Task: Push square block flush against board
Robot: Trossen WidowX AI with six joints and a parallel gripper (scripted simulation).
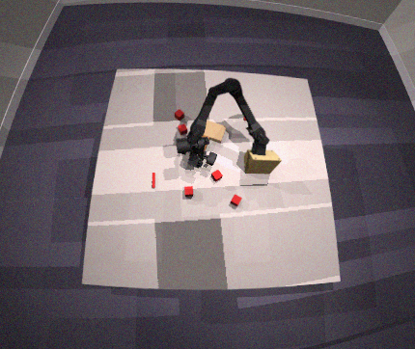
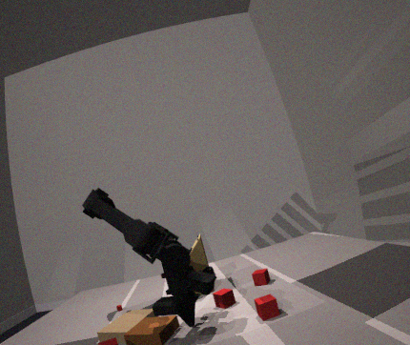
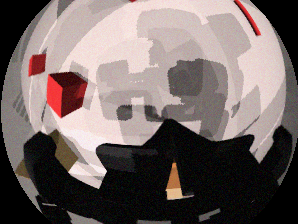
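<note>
My gripper tip is 100 mm to the left of the square block, 10 mm below it and 10 mm short of it. The rest, counted from my gripper tip: thin red stick 210 mm ahead, 150 mm to the left; then pale tan board 180 mm to the right, 50 mm behind, 10 mm above.
</note>
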